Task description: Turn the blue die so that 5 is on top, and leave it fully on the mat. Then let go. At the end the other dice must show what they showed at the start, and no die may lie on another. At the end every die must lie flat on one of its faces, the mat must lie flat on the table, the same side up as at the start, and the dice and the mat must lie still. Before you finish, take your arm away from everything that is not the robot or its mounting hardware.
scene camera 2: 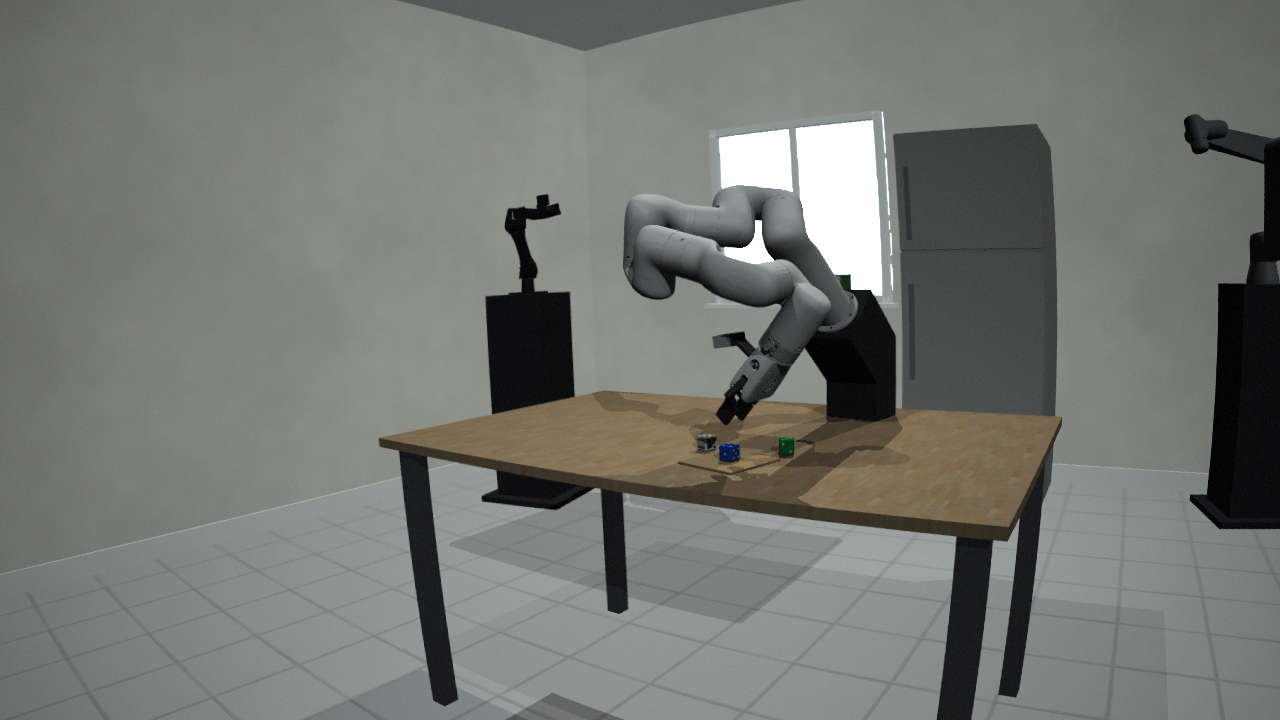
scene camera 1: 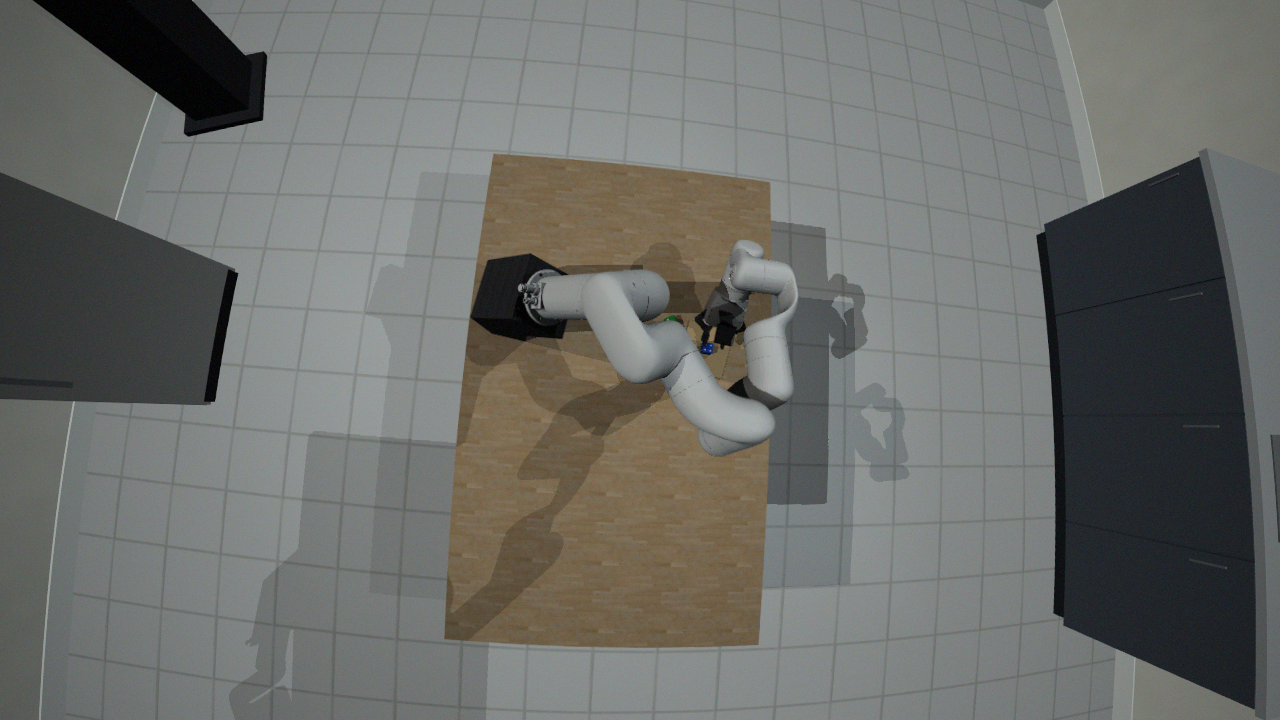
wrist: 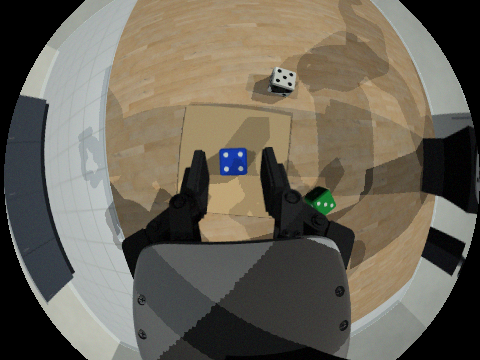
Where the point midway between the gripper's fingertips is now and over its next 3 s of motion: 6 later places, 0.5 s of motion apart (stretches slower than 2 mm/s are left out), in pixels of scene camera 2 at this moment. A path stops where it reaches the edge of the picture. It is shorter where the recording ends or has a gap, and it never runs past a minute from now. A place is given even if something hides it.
My gripper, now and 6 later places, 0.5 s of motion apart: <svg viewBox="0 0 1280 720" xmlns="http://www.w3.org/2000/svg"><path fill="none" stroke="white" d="M729 417L728 417L728 423L728 435L729 446L729 452L728 452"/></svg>
